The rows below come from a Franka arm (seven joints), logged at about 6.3 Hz.
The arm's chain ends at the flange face. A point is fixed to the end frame.
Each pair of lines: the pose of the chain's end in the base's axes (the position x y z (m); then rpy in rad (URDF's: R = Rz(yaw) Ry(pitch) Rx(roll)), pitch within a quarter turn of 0, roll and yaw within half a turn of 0), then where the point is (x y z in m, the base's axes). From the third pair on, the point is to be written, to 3 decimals.
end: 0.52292, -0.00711, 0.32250, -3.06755, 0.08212, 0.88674
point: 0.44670 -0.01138 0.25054
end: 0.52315, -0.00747, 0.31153, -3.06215, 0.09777, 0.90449
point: 0.44602 -0.01370 0.24069
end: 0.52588, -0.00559, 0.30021, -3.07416, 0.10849, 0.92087
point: 0.449 -0.014 0.229
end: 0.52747, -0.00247, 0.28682, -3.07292, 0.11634, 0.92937
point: 0.450 -0.012 0.216
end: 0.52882, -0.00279, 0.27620, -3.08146, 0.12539, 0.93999
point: 0.452 -0.014 0.206
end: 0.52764, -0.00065, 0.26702, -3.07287, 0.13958, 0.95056
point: 0.450 -0.013 0.198
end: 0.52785, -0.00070, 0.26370, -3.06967, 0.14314, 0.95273
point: 0.450 -0.014 0.195
